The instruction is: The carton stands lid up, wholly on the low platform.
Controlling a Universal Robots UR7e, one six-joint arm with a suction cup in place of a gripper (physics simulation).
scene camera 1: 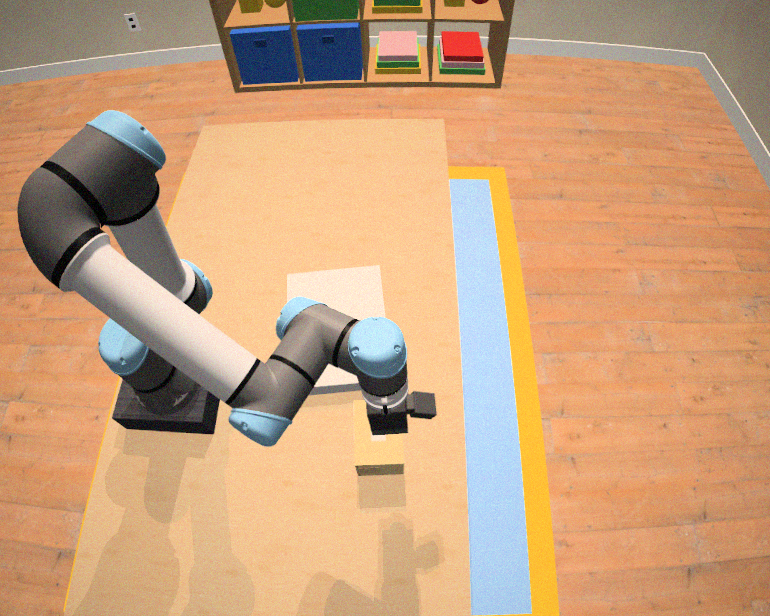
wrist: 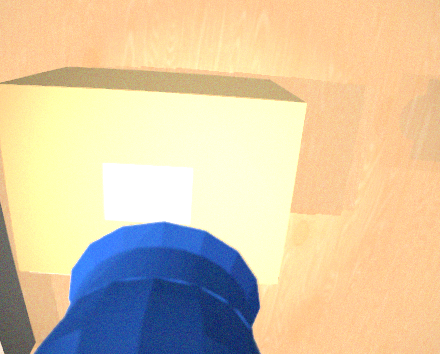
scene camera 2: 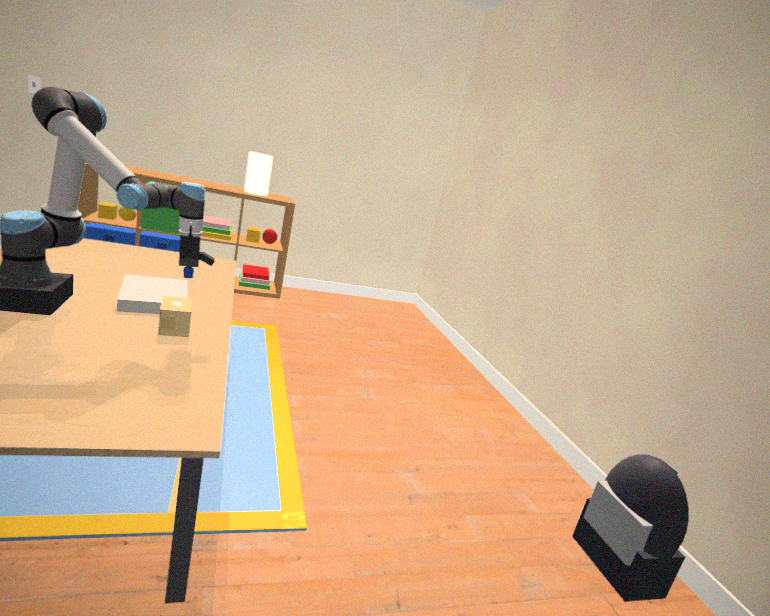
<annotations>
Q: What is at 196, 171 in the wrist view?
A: A tan carton.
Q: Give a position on a tan carton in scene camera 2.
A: At 175, 313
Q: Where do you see a low platform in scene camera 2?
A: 139, 294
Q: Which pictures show the tan carton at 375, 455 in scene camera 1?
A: Scene camera 1, the wrist view and scene camera 2: all of them.
</annotations>
